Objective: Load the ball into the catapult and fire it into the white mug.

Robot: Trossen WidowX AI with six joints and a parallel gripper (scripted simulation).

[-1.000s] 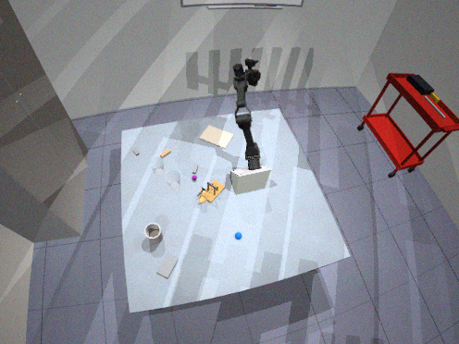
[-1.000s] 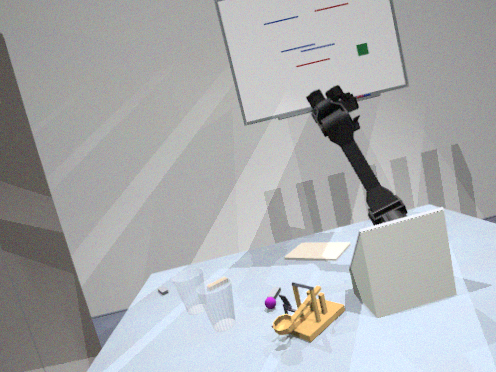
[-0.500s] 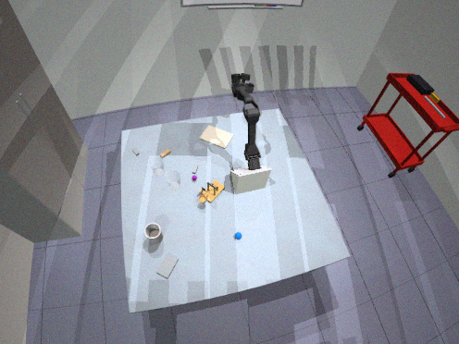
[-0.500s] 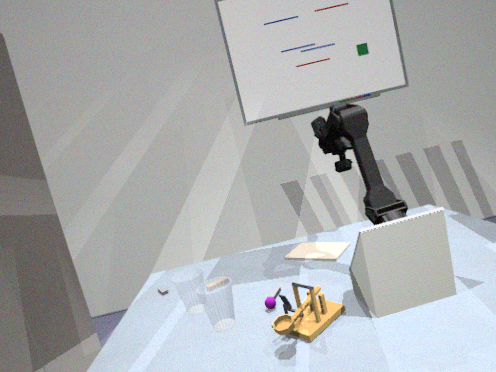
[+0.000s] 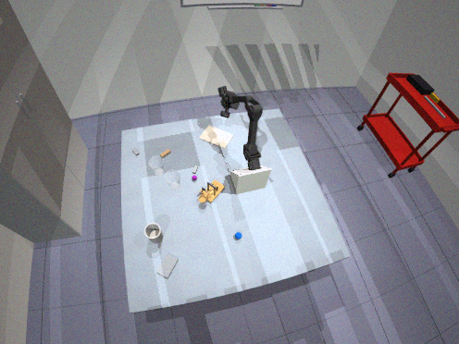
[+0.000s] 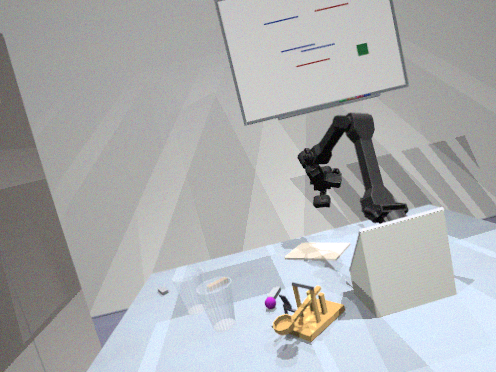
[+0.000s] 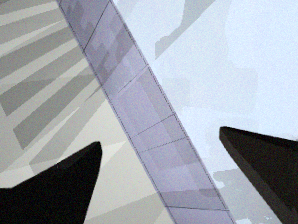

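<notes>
The wooden catapult is 580 mm to the left of my gripper tip, 330 mm ahead of it and 110 mm below it. Round my gripper tip: small tan block: 520 mm ahead, 180 mm to the left, 160 mm below; then flat tan board: 160 mm below, 130 mm to the left, 130 mm ahead; then blue ball: 890 mm to the left, 240 mm ahead, 140 mm below.
</notes>
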